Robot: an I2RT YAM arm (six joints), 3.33 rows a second.
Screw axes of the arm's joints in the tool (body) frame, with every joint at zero. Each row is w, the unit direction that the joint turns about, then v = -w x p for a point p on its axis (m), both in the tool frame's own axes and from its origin. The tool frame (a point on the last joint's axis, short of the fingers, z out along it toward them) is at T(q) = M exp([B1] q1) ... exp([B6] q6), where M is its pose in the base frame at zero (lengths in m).
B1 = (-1, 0, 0, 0.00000, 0.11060, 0.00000)
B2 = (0, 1, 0, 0.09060, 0.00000, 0.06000)
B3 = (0, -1, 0, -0.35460, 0.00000, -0.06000)
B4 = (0, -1, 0, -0.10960, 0.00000, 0.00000)
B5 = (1, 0, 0, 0.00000, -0.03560, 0.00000)
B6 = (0, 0, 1, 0.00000, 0.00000, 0.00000)
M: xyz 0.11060 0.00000 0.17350 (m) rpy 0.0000 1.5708 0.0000 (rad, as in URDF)
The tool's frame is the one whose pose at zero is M.
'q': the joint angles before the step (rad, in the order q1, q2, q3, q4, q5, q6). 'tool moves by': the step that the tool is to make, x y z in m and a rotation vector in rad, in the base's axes. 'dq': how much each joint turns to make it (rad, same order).
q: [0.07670 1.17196 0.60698 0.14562 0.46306 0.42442]
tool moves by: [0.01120 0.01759 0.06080 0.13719 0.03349 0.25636]
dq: [0.02932 -0.00691 0.25991 -0.29842 -0.26479 0.03252]
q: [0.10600 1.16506 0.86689 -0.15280 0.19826 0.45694]
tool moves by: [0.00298 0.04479 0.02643 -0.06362 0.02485 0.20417]
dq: [0.15885 0.04450 0.14066 -0.11835 -0.01484 -0.07335]
